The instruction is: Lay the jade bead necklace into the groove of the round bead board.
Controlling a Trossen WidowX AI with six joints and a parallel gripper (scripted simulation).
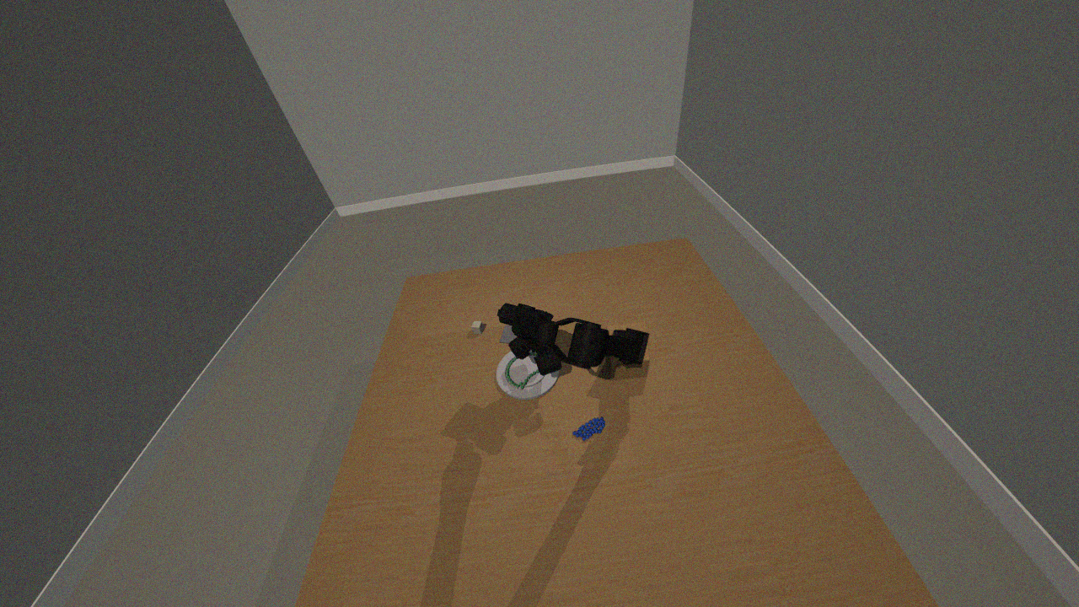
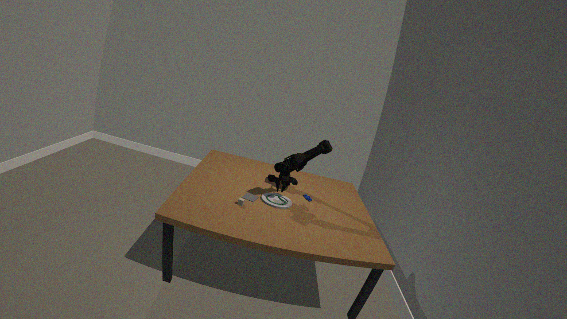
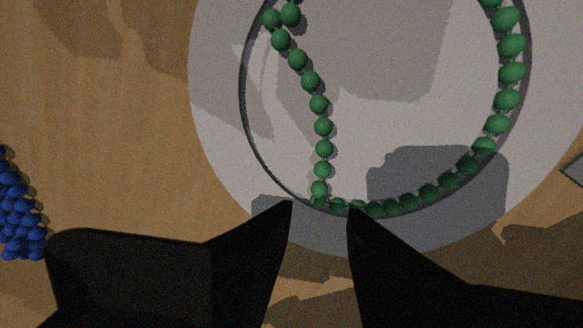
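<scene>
Now: gripper tip 60 mm short of the round bead board and 40 mm above it. Also, from my gripper tip: pale block (240 mm ahead, 210 mm to the right, 30 mm below); then flat grey plate (100 mm ahead, 170 mm to the right, 40 mm below).
</scene>
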